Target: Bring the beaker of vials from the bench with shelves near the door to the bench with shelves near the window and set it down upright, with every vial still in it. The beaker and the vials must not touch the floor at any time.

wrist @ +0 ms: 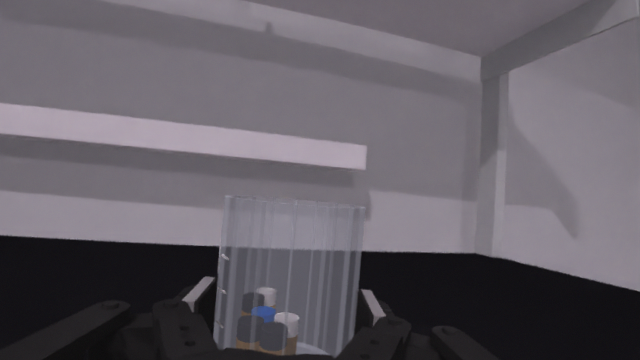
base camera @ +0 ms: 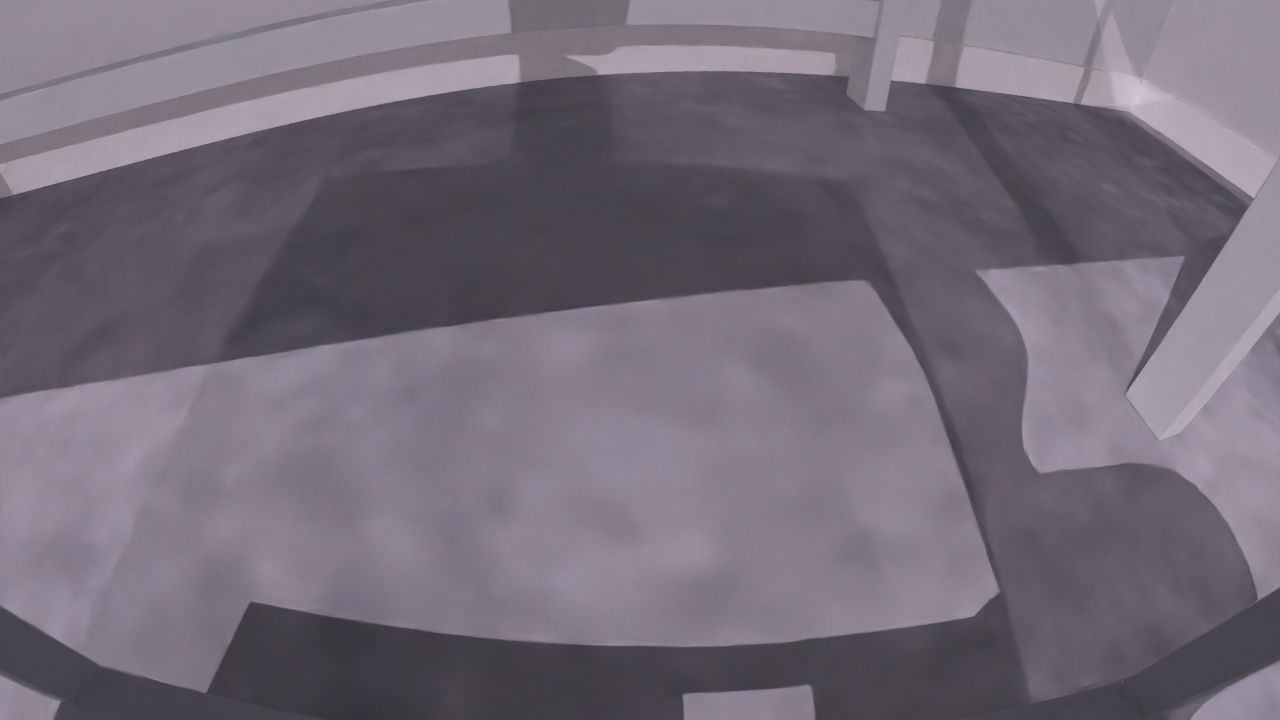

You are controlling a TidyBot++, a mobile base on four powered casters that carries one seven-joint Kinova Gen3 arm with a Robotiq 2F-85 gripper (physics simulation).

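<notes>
My gripper (wrist: 286, 302) is shut on the clear beaker (wrist: 325, 270), one finger on each side of it, in the lower middle of the wrist view. The beaker looks upright. Several amber vials with grey, white and blue caps (wrist: 263, 314) stand inside, low and to the left. The beaker's base is hidden by the gripper, so I cannot tell whether it touches the black bench top (wrist: 500, 290) seen around and behind it. The beaker and the gripper do not show in the base camera view.
A pale shelf (wrist: 200, 140) runs across behind the beaker, its right end above the beaker's rim. A post (wrist: 492, 165) stands at the back right corner. In the base camera view, one bench leg (base camera: 1208, 331) stands at the right and another leg (base camera: 878, 62) near the back wall.
</notes>
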